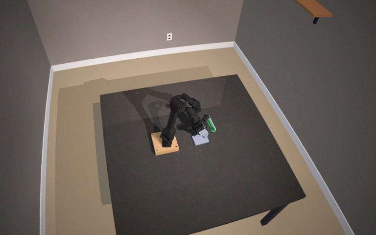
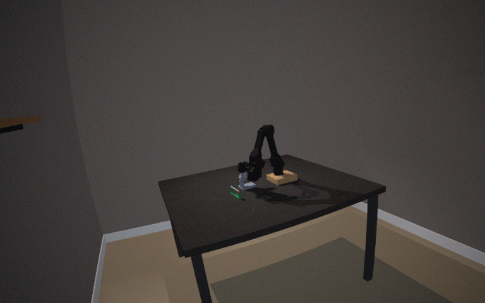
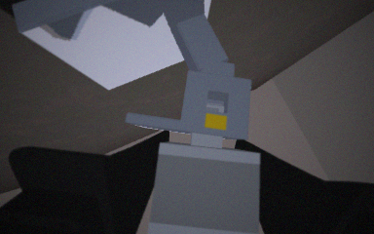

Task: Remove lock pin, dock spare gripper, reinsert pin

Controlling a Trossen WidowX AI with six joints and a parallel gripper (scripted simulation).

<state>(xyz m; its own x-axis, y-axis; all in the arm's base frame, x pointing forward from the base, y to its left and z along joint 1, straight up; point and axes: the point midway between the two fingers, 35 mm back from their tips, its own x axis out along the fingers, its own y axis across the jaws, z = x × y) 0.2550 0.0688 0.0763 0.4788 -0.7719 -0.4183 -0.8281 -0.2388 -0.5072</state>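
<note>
Right now the spare gripper is 3 cm above my gripper tip, 2 cm behind it and 1 cm to the left of it. The rest, counted from my gripper tip: green strip: 15 cm to the left, 8 cm below, 8 cm ahead; grey mount: 5 cm below, 2 cm to the left.
</note>
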